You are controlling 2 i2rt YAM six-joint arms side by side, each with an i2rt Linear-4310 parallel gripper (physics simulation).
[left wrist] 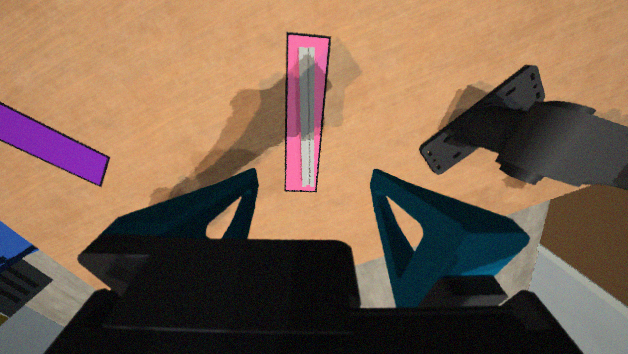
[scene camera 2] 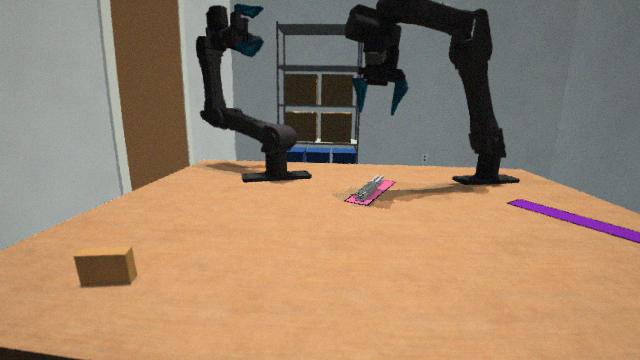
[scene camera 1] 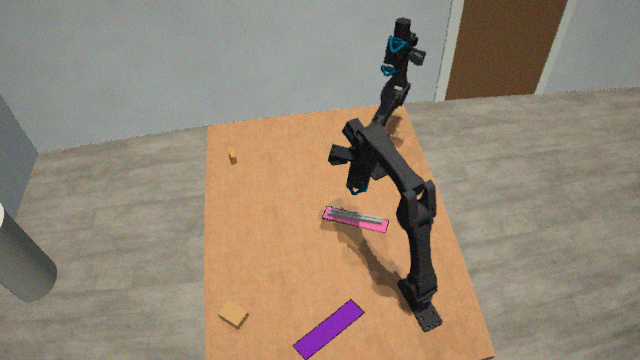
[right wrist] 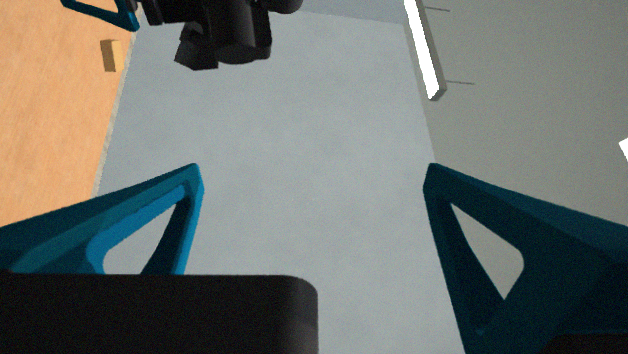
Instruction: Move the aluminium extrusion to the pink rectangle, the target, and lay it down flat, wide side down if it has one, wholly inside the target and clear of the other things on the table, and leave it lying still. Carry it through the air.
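Frame: origin at the left arm's base, x ahead, y left, z up, level; metres.
Seen in the pictures: left gripper, between the fingertips: [left wrist: 314, 176] [scene camera 2: 375, 113] [scene camera 1: 355, 184]; right gripper, between the fingertips: [scene camera 2: 262, 24] [scene camera 1: 388, 64] [right wrist: 313, 176]; left arm's base, origin of its link: [scene camera 2: 485, 180] [scene camera 1: 419, 303]; right arm's base, origin of its link: [left wrist: 477, 123] [scene camera 2: 276, 177].
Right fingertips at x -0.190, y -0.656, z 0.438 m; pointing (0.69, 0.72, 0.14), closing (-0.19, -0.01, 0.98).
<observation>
Pixels of each thing's top centre, then the offset from my right fingertips to it. "spot": a spot on its surface instead.
- grey aluminium extrusion, centre of its top: [left wrist: 307, 127] [scene camera 2: 371, 183] [scene camera 1: 355, 215] 0.263 m left, 0.239 m ahead, 0.418 m down
- pink rectangle, a spot on its surface: [left wrist: 293, 155] [scene camera 2: 384, 186] [scene camera 1: 368, 225] spot: 0.312 m left, 0.211 m ahead, 0.437 m down
- purple rectangle, a spot on its surface: [left wrist: 55, 145] spot: 0.596 m left, 0.448 m ahead, 0.437 m down
- small tan block, centre of its top: [scene camera 2: 103, 251] [scene camera 1: 231, 152] 0.205 m right, 0.573 m ahead, 0.398 m down
The grey aluminium extrusion [scene camera 1: 355, 217] [scene camera 2: 369, 189] [left wrist: 303, 100] lies flat on the table, inside the outline of the pink rectangle [scene camera 1: 373, 226] [scene camera 2: 382, 189] [left wrist: 293, 155]. Pink shows all around it in the left wrist view, with the near end close to the border. My left gripper [scene camera 1: 356, 191] [scene camera 2: 377, 113] [left wrist: 314, 176] is open and empty, well above the extrusion and apart from it. My right gripper [scene camera 1: 391, 57] [scene camera 2: 262, 26] [right wrist: 313, 176] is open and empty, raised high at the back in scene camera 1. The arm's shadow crosses the extrusion.
A purple rectangle [scene camera 1: 328, 330] [scene camera 2: 575, 219] [left wrist: 55, 145] lies apart from the pink one. A tan block [scene camera 1: 233, 314] lies at the lower left in scene camera 1, and a small tan block [scene camera 1: 232, 155] at the upper left. The right arm's base [left wrist: 520, 92] stands right of the pink rectangle in the left wrist view.
</observation>
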